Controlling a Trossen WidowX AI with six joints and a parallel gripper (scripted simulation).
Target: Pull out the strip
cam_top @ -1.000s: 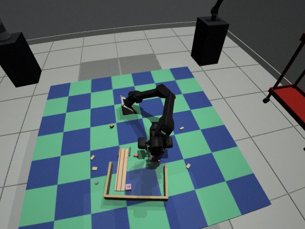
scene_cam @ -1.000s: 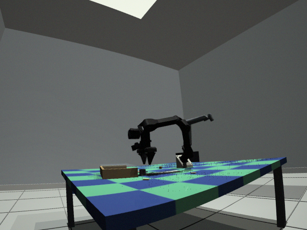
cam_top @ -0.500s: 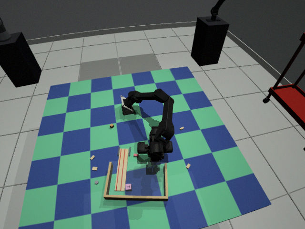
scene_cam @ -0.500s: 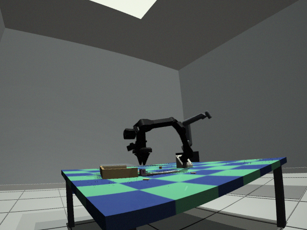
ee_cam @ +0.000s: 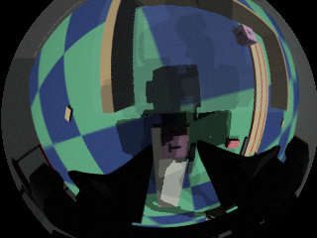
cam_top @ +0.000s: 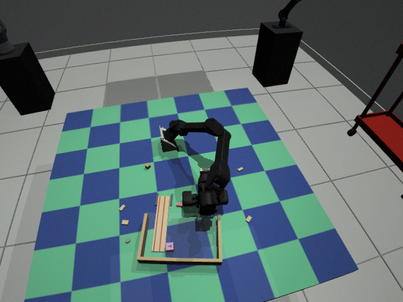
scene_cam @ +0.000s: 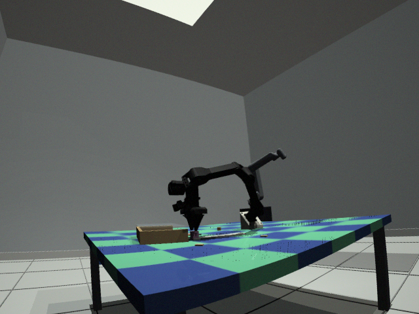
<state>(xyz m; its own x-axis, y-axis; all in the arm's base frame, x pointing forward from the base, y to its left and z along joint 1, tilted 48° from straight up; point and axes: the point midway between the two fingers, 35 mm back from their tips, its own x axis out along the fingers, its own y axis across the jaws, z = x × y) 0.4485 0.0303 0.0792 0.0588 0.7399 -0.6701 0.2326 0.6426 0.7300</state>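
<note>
Right now the red block is 60 mm behind my gripper tip, 100 mm to the right of it and 30 mm below it. From my gripper tip the other things lie so: grey disc 50 mm ahead, 350 mm to the right, 30 mm below.
</note>
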